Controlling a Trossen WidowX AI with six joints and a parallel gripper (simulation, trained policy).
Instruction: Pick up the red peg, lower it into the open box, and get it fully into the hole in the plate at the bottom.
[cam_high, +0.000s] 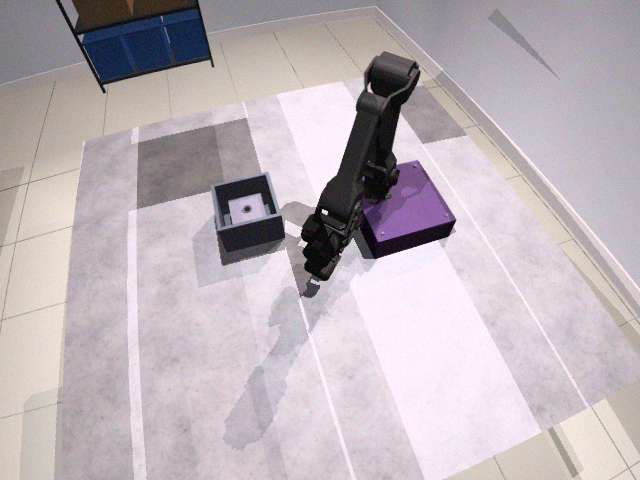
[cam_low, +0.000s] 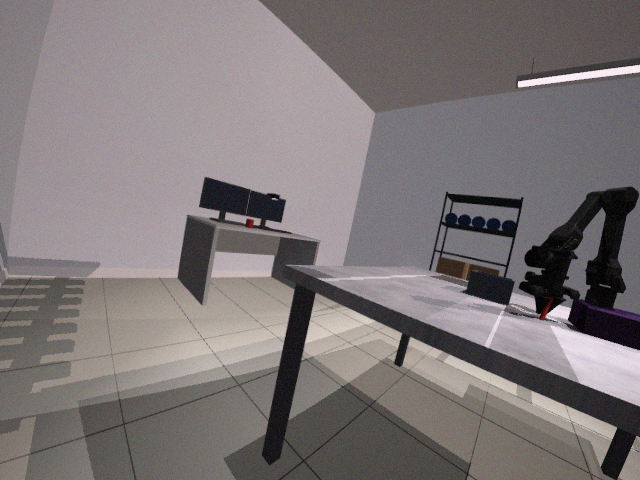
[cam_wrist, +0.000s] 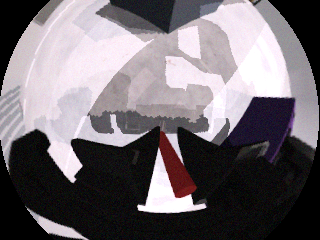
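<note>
Now: gripper tip 2 cm to the right of the red peg and 2 cm below it. Round my gripper tip: pale plate (20 cm to the right, 16 cm ahead, 3 cm above); then grey box (20 cm to the right, 16 cm ahead, 1 cm above).
</note>
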